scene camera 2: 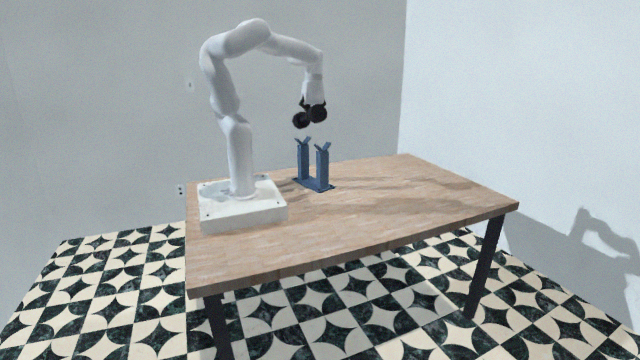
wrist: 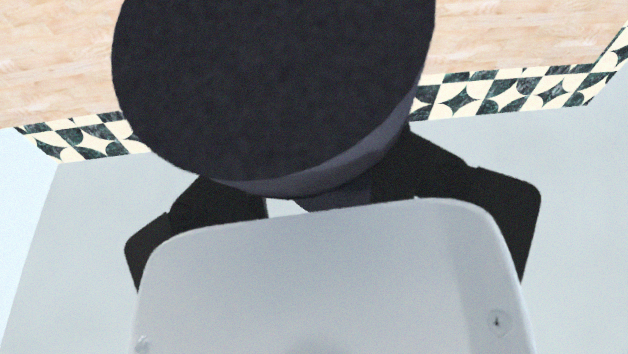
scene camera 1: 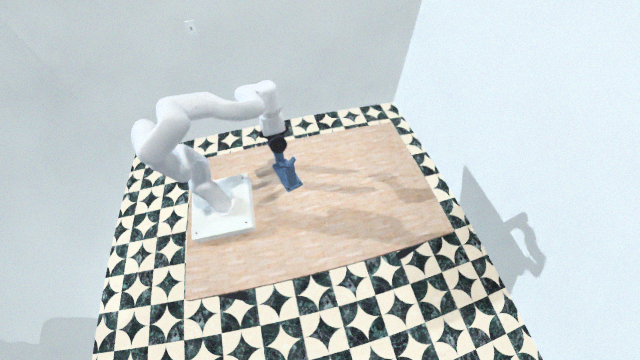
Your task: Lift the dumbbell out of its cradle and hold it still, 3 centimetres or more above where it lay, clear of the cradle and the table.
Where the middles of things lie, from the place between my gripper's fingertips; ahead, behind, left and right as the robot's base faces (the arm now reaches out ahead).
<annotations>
Right now my hand is 3 cm to the right of the black dumbbell (wrist: 289, 107) and 1 cm below it. From my hand the other things lie so: blue cradle (scene camera 2: 320, 184) 2 cm ahead, 3 cm to the left, 21 cm below.
</annotations>
